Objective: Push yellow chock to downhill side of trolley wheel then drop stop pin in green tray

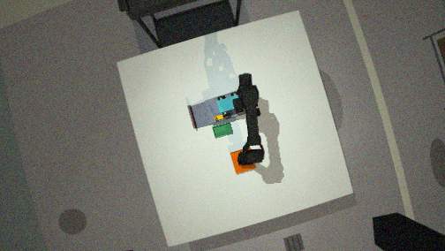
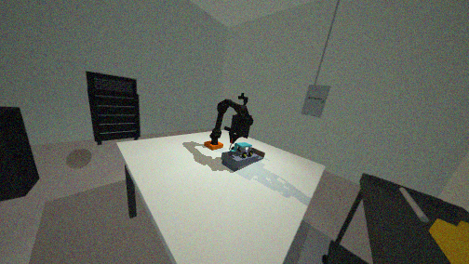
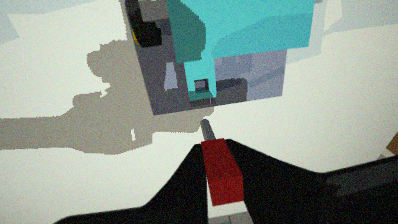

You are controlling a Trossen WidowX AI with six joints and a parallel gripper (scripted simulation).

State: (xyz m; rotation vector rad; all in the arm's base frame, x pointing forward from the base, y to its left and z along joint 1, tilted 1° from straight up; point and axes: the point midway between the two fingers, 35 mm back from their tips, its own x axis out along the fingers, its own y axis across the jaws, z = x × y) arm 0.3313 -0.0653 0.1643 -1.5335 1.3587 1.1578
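The green tray is 140 mm behind my gripper tip, 190 mm to the left of it and 180 mm below it. Round my gripper tip: red-headed stop pin (right at my gripper tip); then grey ramp (10 mm ahead, 120 mm to the left, 130 mm below); then teal trolley (10 mm ahead, 120 mm to the left, 60 mm below).
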